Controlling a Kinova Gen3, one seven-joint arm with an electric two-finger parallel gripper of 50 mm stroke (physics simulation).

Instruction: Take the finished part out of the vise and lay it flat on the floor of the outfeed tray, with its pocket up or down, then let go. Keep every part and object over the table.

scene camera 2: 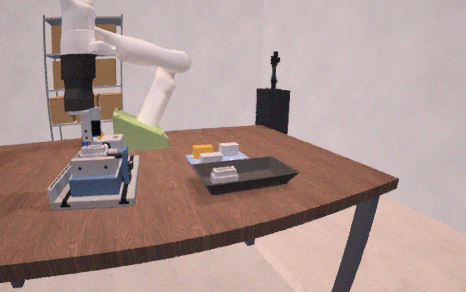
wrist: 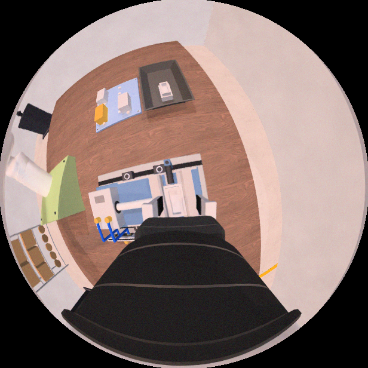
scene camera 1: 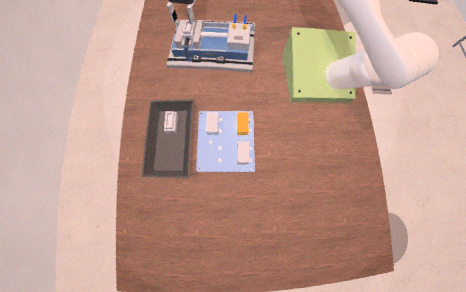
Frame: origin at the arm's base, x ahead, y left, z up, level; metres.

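Seen in the pictures: gripper, fingertip midpoint: [scene camera 2: 92, 138] [scene camera 1: 183, 21]; arm's base, origin of the base link: [scene camera 2: 146, 123] [scene camera 1: 337, 75].
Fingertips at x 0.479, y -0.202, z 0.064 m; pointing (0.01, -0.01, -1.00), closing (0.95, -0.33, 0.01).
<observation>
Pixels of each thing's middle, then the offset from my fingertips to it.
- finished part, body centre: [scene camera 2: 94, 154] [scene camera 1: 188, 29] 0.009 m back, 0.001 m right, 0.039 m down
- grey vise, body centre: [scene camera 2: 101, 163] [scene camera 1: 211, 39] 0.080 m back, 0.009 m left, 0.087 m down
- similar pocketed part, body centre: [scene camera 2: 224, 175] [scene camera 1: 170, 121] 0.065 m ahead, 0.296 m left, 0.107 m down
- light blue plate, body centre: [scene camera 1: 225, 140] [scene camera 2: 221, 161] 0.097 m back, 0.366 m left, 0.132 m down
- orange block, body centre: [scene camera 1: 242, 124] [scene camera 2: 202, 151] 0.151 m back, 0.327 m left, 0.110 m down
The finished part [scene camera 1: 188, 27] [scene camera 2: 95, 149] [wrist: 174, 198], a pale block with a pocket facing up, sits between the jaws at one end of the blue and grey vise [scene camera 1: 212, 51] [scene camera 2: 95, 185] [wrist: 135, 192]. My gripper [scene camera 1: 182, 18] [scene camera 2: 90, 139] [wrist: 179, 202] is open and empty. It points down above the part, with one finger to each side of it in the wrist view. How high the fingertips are over the part is hard to tell. The dark outfeed tray [scene camera 1: 148, 145] [scene camera 2: 250, 186] [wrist: 184, 82] stands apart from the vise.
A similar pocketed part [scene camera 1: 170, 121] [scene camera 2: 224, 174] [wrist: 165, 91] lies near one end of the tray. A light blue plate [scene camera 1: 228, 139] [wrist: 120, 117] beside the tray holds two white blocks and an orange block [scene camera 1: 242, 123]. Blue nozzles [wrist: 102, 232] rise at the vise. The green arm base [scene camera 1: 315, 50] stands beyond.
</observation>
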